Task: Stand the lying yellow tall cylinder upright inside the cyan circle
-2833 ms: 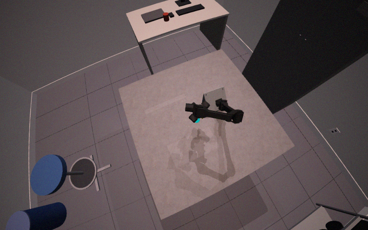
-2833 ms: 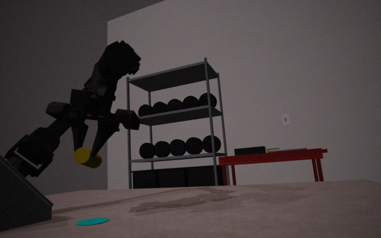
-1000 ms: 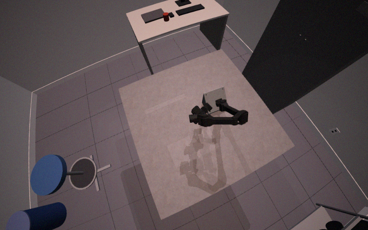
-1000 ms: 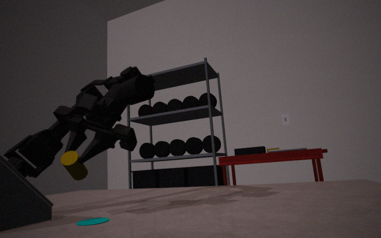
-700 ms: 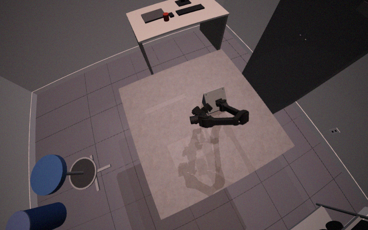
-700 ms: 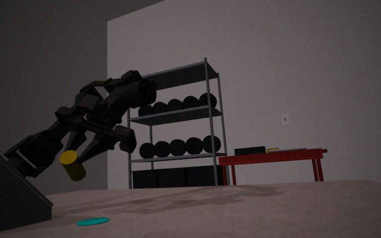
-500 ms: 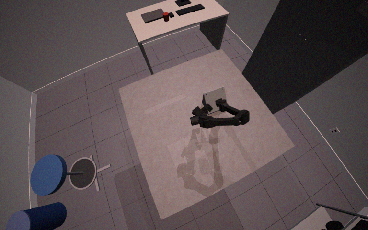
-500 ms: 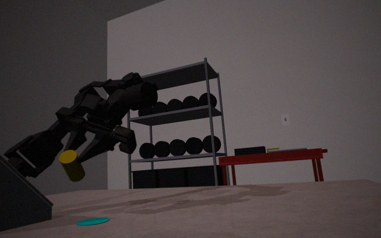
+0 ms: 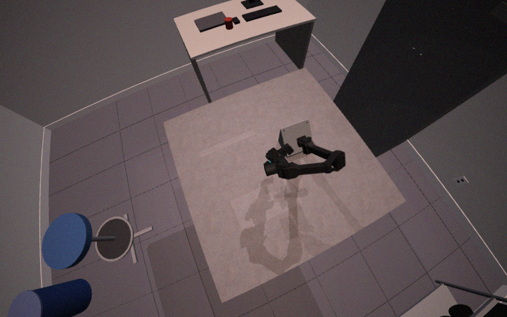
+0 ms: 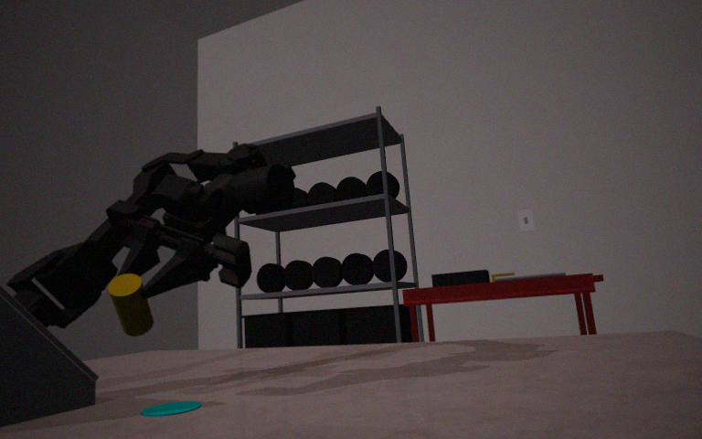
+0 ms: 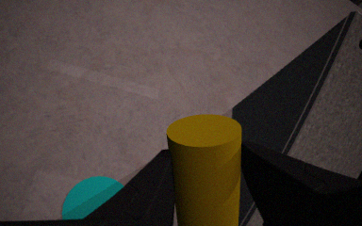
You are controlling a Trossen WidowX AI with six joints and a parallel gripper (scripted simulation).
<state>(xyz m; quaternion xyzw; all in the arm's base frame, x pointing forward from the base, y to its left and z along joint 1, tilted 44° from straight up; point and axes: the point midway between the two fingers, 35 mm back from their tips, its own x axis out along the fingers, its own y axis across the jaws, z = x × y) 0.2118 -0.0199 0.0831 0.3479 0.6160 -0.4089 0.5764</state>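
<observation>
My gripper tip is now 30 mm short of the cyan circle, 30 mm to the right of it and 120 mm above it. The rest, counted from my gripper tip: yellow cylinder 10 mm behind, 10 mm to the left, 20 mm below.
</observation>
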